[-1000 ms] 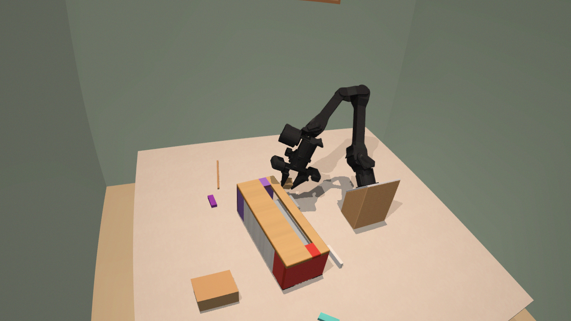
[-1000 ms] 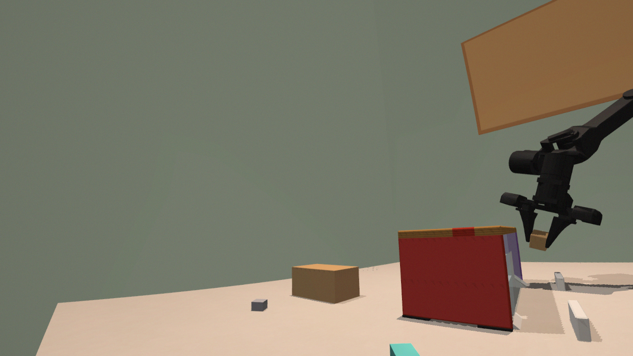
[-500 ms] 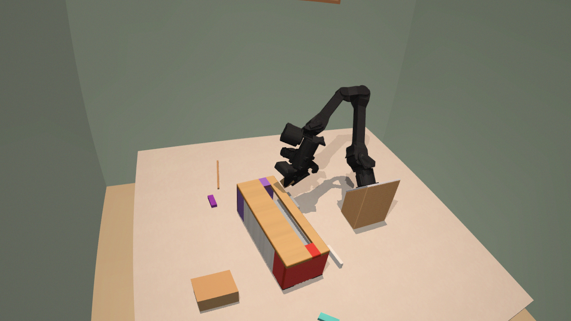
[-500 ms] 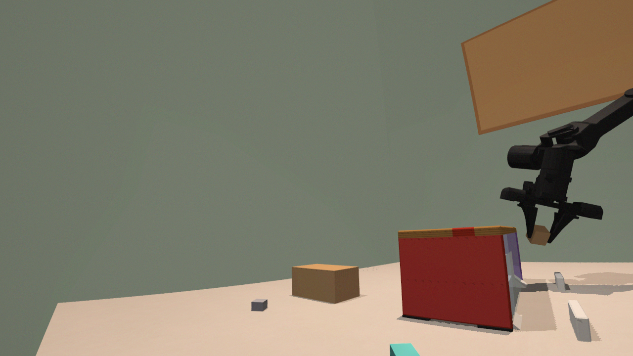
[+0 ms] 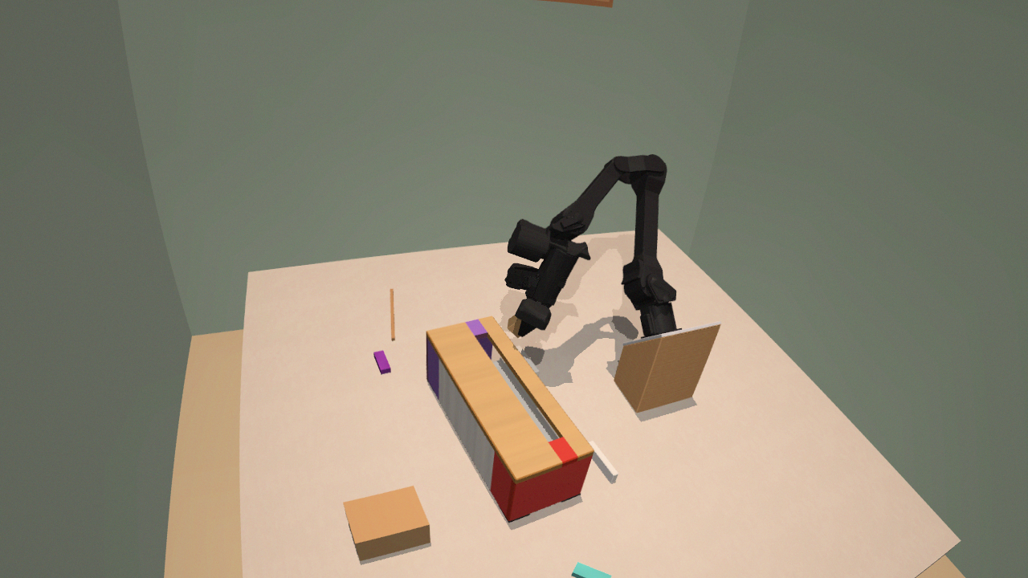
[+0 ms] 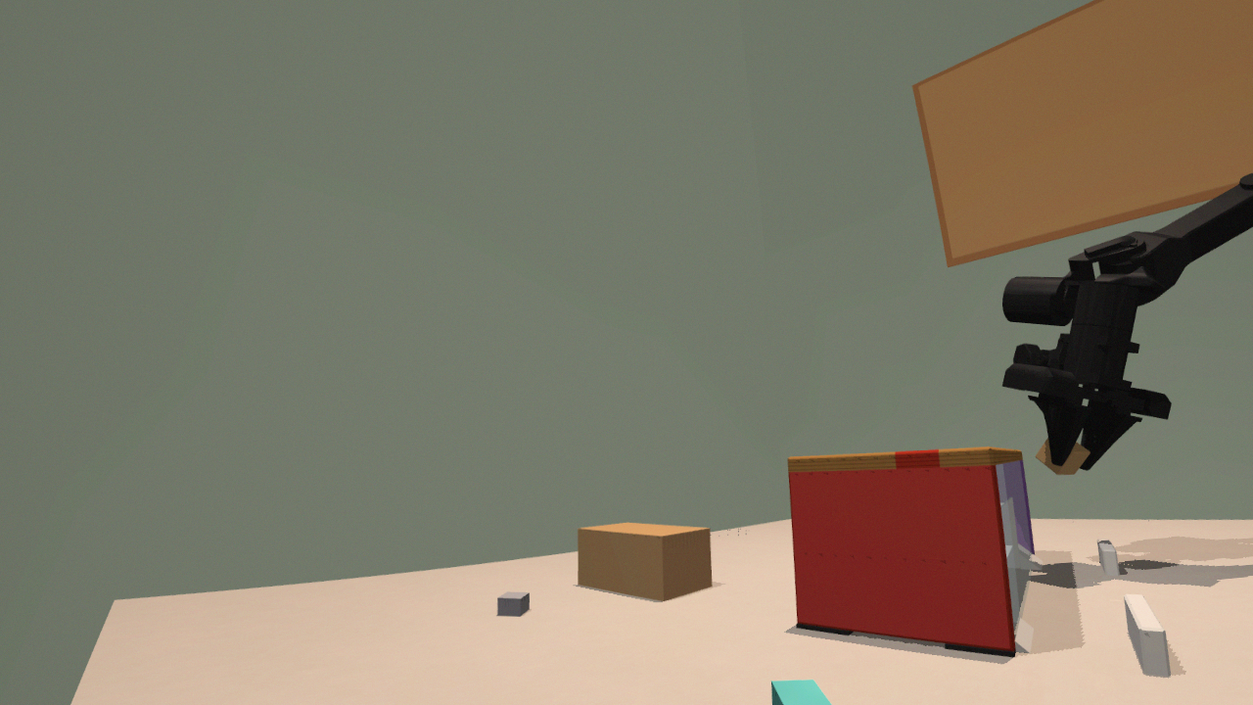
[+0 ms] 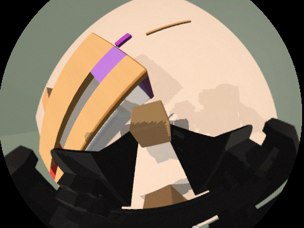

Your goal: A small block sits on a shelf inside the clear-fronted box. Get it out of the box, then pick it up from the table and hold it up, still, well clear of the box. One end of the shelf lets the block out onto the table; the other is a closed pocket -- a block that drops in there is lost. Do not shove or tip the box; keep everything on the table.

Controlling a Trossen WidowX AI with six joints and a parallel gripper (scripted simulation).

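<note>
Right now my gripper tip is 1 cm to the left of the tan block, 1 cm below it and 1 cm short of it. Also, from my gripper tip: long box (15 cm to the left, 7 cm ahead, 4 cm below); thin orange stick (27 cm to the right, 21 cm ahead, 10 cm below); purple block (27 cm ahead, 11 cm to the right, 10 cm below).
</note>
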